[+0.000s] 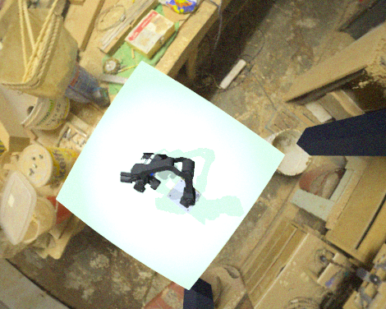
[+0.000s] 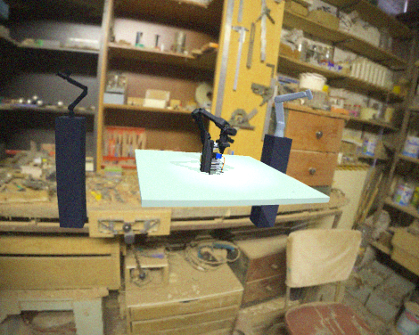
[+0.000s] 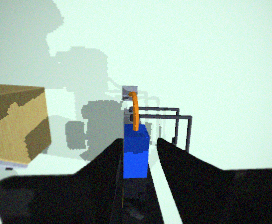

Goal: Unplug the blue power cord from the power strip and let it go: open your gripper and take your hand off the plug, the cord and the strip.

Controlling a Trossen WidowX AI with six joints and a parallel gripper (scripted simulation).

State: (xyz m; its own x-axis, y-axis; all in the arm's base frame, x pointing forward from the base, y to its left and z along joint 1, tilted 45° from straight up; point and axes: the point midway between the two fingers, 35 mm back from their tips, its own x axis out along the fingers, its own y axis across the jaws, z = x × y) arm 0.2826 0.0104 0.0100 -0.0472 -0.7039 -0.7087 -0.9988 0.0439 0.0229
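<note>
Now: the blue plug 4 cm to the right of my gripper tip and 1 cm below it.
</note>
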